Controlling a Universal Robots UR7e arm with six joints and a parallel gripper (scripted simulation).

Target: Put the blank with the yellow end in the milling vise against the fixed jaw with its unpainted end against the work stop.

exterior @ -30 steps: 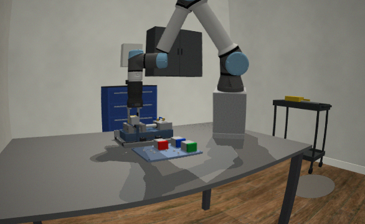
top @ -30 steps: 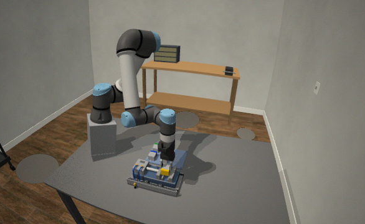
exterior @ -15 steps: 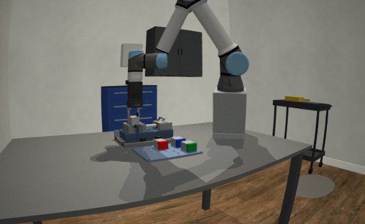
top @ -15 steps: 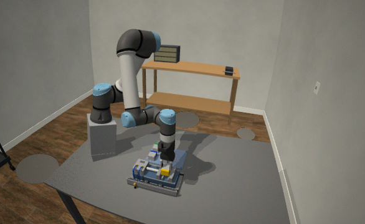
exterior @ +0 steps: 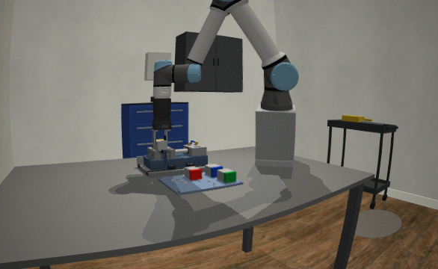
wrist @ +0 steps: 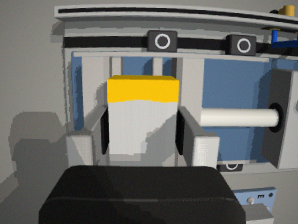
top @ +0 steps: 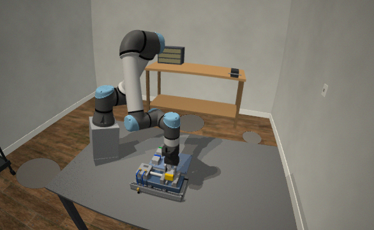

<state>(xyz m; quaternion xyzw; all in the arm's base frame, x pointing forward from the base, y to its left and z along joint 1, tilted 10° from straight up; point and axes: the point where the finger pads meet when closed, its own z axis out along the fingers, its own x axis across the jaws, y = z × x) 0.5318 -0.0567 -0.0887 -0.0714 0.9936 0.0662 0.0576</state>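
The yellow-ended blank lies 20 mm below my hand. From my hand the other things lie so: hosed block: 160 mm behind, 20 mm to the right, 50 mm below; red-ended blank: 90 mm behind, 170 mm to the left, 100 mm below; work stop: 50 mm to the left, 40 mm below.
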